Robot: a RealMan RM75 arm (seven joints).
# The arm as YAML. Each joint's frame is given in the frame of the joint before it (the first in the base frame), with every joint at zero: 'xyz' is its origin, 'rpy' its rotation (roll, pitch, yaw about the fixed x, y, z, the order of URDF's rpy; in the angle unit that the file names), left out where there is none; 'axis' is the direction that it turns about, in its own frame. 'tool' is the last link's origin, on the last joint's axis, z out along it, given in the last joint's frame.
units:
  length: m
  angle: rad
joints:
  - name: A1
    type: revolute
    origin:
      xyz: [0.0, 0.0, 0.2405]
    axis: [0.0, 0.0, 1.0]
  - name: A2
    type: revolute
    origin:
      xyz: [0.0, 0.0, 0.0]
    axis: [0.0, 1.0, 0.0]
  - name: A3
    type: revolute
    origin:
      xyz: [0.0, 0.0, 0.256]
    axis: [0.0, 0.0, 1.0]
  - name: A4
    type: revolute
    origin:
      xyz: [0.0, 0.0, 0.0]
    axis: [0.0, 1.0, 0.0]
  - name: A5
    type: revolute
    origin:
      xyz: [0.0, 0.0, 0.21]
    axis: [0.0, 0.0, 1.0]
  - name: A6
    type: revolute
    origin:
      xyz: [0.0, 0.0, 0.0]
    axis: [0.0, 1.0, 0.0]
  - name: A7
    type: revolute
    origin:
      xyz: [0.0, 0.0, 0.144]
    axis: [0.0, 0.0, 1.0]
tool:
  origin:
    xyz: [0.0, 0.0, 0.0]
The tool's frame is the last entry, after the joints.
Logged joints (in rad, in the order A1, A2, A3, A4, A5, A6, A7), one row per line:
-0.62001 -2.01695 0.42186 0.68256 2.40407 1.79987 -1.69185
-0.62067 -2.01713 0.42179 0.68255 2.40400 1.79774 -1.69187
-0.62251 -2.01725 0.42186 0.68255 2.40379 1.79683 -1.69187
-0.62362 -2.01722 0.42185 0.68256 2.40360 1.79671 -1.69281
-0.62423 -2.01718 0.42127 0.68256 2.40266 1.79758 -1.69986
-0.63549 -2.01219 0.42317 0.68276 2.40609 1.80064 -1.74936
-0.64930 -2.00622 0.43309 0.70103 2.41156 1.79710 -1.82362
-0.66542 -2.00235 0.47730 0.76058 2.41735 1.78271 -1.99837
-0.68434 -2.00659 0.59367 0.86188 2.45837 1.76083 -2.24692
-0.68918 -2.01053 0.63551 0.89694 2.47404 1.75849 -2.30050
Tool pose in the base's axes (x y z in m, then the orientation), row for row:
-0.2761 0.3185 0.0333 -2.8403 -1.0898 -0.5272
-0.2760 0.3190 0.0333 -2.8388 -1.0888 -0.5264
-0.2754 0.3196 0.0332 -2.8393 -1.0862 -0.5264
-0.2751 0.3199 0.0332 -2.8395 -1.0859 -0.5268
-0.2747 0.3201 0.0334 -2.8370 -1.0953 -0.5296
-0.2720 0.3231 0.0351 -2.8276 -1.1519 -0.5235
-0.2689 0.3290 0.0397 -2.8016 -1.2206 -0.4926
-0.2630 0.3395 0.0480 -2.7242 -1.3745 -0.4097
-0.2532 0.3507 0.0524 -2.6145 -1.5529 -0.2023
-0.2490 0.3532 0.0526 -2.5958 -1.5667 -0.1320
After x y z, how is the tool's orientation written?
As a rotation vector, in radians.
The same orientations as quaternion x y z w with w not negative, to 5 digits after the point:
-0.91959 -0.35284 -0.17069 0.02702
-0.91963 -0.35272 -0.17053 0.02796
-0.91993 -0.35193 -0.17055 0.02819
-0.91995 -0.35181 -0.17067 0.02811
-0.91871 -0.35469 -0.17150 0.02736
-0.91256 -0.37176 -0.16895 0.02190
-0.90484 -0.39422 -0.15910 0.02310
-0.88442 -0.44623 -0.13301 0.03144
-0.85693 -0.50898 -0.06631 0.04697
-0.85412 -0.51551 -0.04343 0.05336

